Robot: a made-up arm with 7 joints. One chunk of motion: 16 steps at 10 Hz.
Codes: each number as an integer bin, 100 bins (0 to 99) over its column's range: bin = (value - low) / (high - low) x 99, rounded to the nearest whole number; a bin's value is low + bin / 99 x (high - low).
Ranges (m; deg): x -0.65..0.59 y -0.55..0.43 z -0.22..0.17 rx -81..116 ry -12..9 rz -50..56
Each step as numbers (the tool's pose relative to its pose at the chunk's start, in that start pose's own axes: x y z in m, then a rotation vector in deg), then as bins.
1 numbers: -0.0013 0.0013 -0.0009 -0.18 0.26 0.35
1 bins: 52 56 56 41 58 47
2 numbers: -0.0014 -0.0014 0.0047 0.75 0.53 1.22
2 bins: 52 55 57 41 59 48
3 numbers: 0.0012 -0.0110 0.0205 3.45 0.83 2.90
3 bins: 52 54 61 42 60 49
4 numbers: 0.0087 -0.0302 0.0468 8.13 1.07 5.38
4 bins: 53 53 68 45 62 52
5 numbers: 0.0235 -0.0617 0.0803 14.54 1.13 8.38
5 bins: 54 49 76 48 62 55
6 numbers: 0.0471 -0.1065 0.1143 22.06 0.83 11.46
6 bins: 56 45 85 52 60 57
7 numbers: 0.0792 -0.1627 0.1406 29.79 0.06 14.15
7 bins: 58 39 92 56 57 60
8 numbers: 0.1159 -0.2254 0.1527 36.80 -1.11 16.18
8 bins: 61 33 95 59 51 62
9 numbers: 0.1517 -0.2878 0.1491 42.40 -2.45 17.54
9 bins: 64 26 94 62 45 63
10 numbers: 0.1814 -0.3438 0.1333 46.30 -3.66 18.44
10 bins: 66 21 90 64 39 64
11 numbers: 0.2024 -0.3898 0.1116 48.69 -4.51 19.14
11 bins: 68 16 84 65 35 65
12 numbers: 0.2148 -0.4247 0.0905 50.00 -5.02 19.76
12 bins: 69 13 79 66 33 65
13 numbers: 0.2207 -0.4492 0.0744 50.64 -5.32 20.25
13 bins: 70 10 75 66 31 66
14 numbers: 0.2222 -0.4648 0.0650 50.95 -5.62 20.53
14 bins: 70 9 72 66 30 66
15 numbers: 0.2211 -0.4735 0.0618 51.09 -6.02 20.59
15 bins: 70 8 72 66 28 66
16 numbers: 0.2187 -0.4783 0.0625 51.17 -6.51 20.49
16 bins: 69 7 72 66 26 66
